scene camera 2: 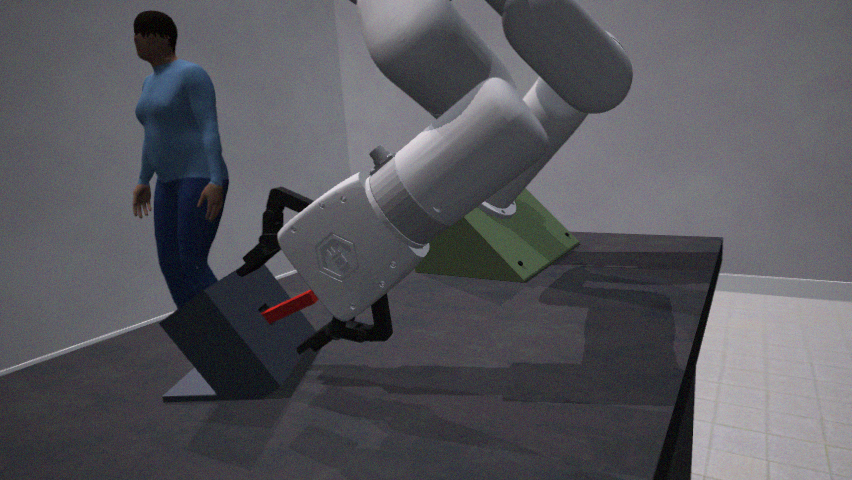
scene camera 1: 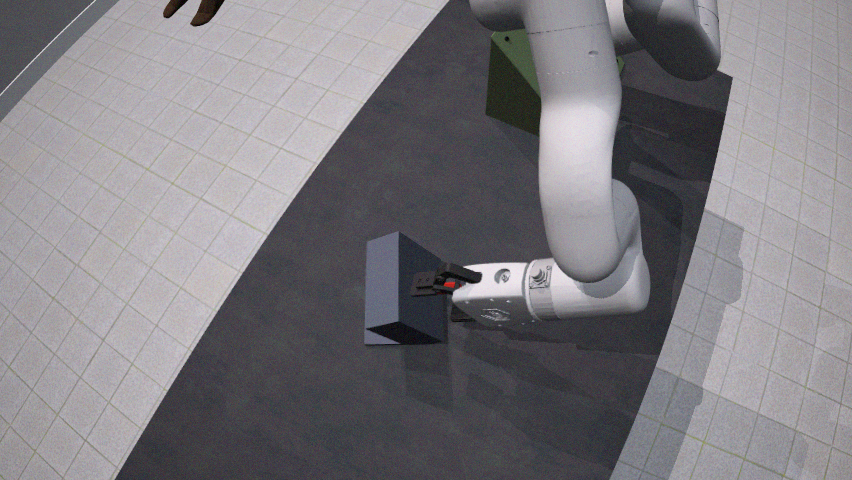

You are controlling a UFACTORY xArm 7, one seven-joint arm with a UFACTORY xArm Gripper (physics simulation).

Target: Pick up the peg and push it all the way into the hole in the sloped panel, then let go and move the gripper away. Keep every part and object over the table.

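Places are measured from the arm's base along level axes (x ahead, y down, z left), in centimetres.
Where they show: gripper, between the fingertips: (scene camera 2: 275, 308) (scene camera 1: 433, 298).
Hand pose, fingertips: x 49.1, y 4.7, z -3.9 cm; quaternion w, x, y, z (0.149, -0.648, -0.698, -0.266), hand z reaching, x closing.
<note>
After its pixels a point has its place.
The red peg (scene camera 1: 449, 286) @(x 46.9, y 3.9, z -2.4 cm) (scene camera 2: 289, 306) @(x 47.8, y 4.9, z -3.3 cm) slants between the gripper's spread fingers. Its lower end is at the dark hole (scene camera 2: 262, 308) @(x 47.8, y 5.4, z -6.8 cm) in the sloped panel (scene camera 1: 411, 268) @(x 46.3, y 3.9, z -8.2 cm) (scene camera 2: 280, 348) @(x 49.2, y 8.7, z -3.8 cm), and most of its length stands outside. Part of the hole's dark opening shows beside the peg's end; whether the tip is inside the hole, I cannot tell. The peg's upper end reaches the gripper's palm. My gripper (scene camera 1: 440, 299) @(x 49.1, y 4.7, z -3.9 cm) (scene camera 2: 277, 305) @(x 49.1, y 4.7, z -3.9 cm) is wide open, with one finger above the peg and one below it. The fingertips are close to the panel's face; contact is unclear.
A green sloped block (scene camera 1: 509, 77) @(x 10.8, y -0.1, z -5.4 cm) (scene camera 2: 471, 253) @(x 11.6, y 7.9, z 1.7 cm) stands at the back of the dark table (scene camera 1: 286, 333) @(x 60.0, y 11.8, z -23.5 cm) (scene camera 2: 476, 333) @(x 33.1, y 11.9, z 10.3 cm), partly behind the arm. The table's right edge shows in scene camera 2. A person (scene camera 2: 181, 125) stands beyond the table.
</note>
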